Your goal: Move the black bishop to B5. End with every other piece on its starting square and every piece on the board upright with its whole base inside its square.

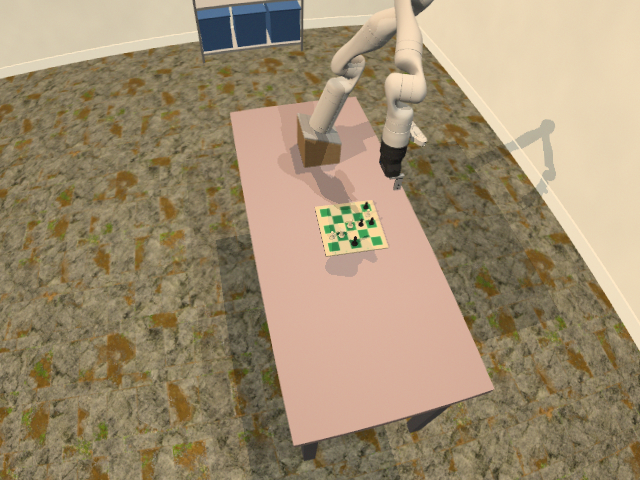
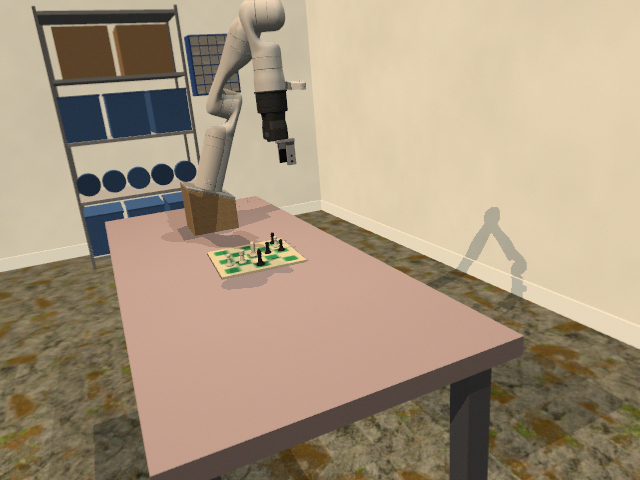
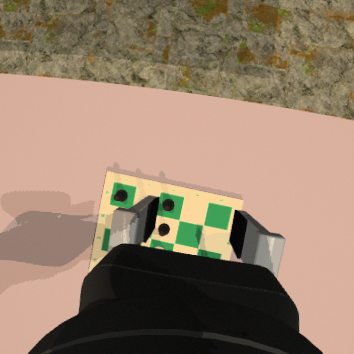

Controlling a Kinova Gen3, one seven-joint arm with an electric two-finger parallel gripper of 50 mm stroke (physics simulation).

Scene:
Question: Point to a chessboard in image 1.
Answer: At 330,218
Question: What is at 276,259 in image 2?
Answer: A chessboard.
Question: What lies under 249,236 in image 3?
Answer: My gripper.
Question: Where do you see a chessboard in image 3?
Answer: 200,222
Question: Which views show my gripper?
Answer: Image 1, image 2 and image 3: all of them.

